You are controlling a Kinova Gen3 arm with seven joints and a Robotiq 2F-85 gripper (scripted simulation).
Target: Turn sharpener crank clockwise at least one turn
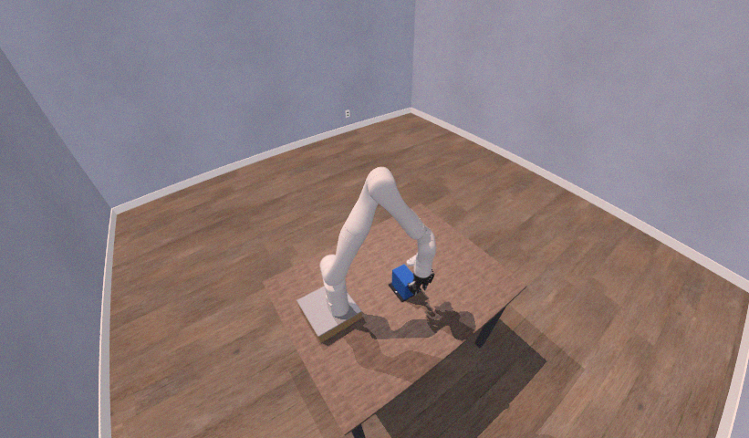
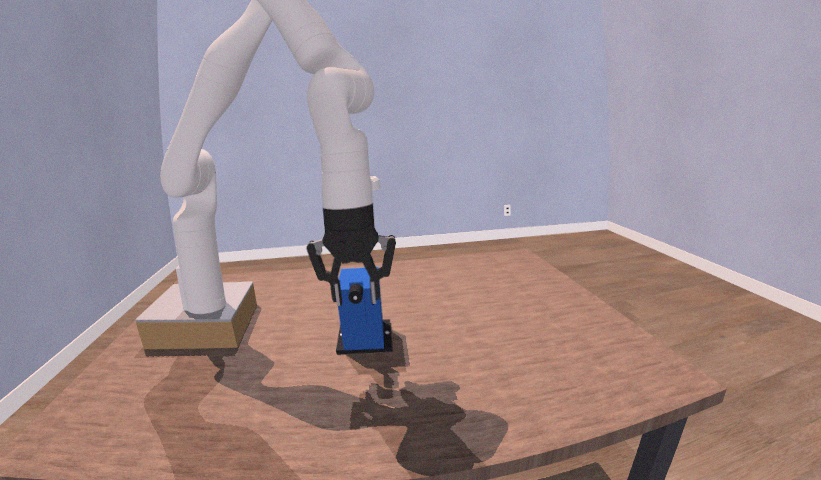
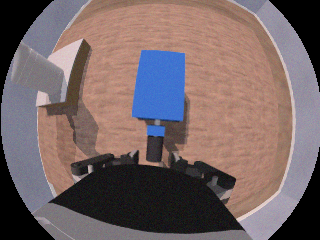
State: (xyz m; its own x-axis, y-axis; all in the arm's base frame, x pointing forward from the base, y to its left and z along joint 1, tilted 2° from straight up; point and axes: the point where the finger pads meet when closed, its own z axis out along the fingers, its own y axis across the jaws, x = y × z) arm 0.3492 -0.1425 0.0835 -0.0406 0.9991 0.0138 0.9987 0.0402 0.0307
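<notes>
The crank knob lies 20 mm to the left of my hand and 10 mm below it. From my hand the other things lie so: crank: 20 mm to the left, 10 mm below.
</notes>
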